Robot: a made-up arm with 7 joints. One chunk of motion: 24 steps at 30 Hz.
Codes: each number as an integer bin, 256 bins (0 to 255) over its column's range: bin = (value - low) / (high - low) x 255, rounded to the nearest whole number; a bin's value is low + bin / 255 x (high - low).
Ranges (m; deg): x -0.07..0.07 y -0.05..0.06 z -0.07..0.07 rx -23..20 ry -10..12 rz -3..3
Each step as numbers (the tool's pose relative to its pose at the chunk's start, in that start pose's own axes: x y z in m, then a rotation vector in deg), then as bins.
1 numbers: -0.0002 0.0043 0.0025 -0.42 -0.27 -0.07
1 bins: 127 126 132 134 113 125
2 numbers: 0.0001 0.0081 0.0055 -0.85 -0.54 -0.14
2 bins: 128 135 138 131 110 122
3 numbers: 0.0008 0.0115 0.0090 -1.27 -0.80 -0.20
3 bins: 129 143 144 129 107 119
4 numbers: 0.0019 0.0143 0.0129 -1.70 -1.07 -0.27
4 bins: 131 149 151 126 104 116
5 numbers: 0.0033 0.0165 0.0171 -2.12 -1.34 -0.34
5 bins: 134 154 159 124 100 113
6 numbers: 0.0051 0.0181 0.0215 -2.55 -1.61 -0.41
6 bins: 137 158 167 121 97 110
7 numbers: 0.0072 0.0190 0.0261 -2.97 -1.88 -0.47
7 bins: 141 160 175 119 94 108
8 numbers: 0.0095 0.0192 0.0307 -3.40 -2.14 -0.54
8 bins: 145 160 183 116 91 105
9 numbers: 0.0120 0.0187 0.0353 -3.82 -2.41 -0.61
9 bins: 149 159 192 114 88 102
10 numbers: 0.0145 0.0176 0.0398 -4.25 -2.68 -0.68
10 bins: 154 157 200 111 85 99
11 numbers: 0.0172 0.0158 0.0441 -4.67 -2.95 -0.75
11 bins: 159 153 208 109 82 96
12 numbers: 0.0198 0.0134 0.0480 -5.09 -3.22 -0.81
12 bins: 164 147 215 106 79 93
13 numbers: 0.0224 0.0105 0.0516 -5.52 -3.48 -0.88
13 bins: 168 140 221 104 76 90
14 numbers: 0.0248 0.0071 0.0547 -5.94 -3.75 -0.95
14 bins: 173 132 227 101 72 87
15 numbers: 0.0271 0.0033 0.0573 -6.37 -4.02 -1.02
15 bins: 177 124 232 99 69 84
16 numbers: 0.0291 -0.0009 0.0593 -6.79 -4.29 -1.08
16 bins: 181 114 236 96 66 82
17 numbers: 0.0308 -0.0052 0.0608 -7.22 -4.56 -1.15
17 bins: 184 104 238 94 63 79
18 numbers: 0.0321 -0.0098 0.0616 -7.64 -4.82 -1.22
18 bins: 186 93 240 91 60 76
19 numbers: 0.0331 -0.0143 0.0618 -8.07 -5.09 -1.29
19 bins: 188 83 240 89 57 73
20 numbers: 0.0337 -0.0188 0.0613 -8.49 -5.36 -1.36
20 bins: 189 72 239 86 54 70
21 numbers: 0.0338 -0.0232 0.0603 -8.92 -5.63 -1.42
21 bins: 189 62 237 83 51 67
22 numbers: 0.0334 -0.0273 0.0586 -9.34 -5.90 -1.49
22 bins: 188 53 234 81 48 64
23 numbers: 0.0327 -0.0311 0.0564 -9.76 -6.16 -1.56
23 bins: 187 44 230 79 45 61
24 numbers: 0.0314 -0.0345 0.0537 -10.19 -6.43 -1.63
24 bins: 185 36 225 76 41 58
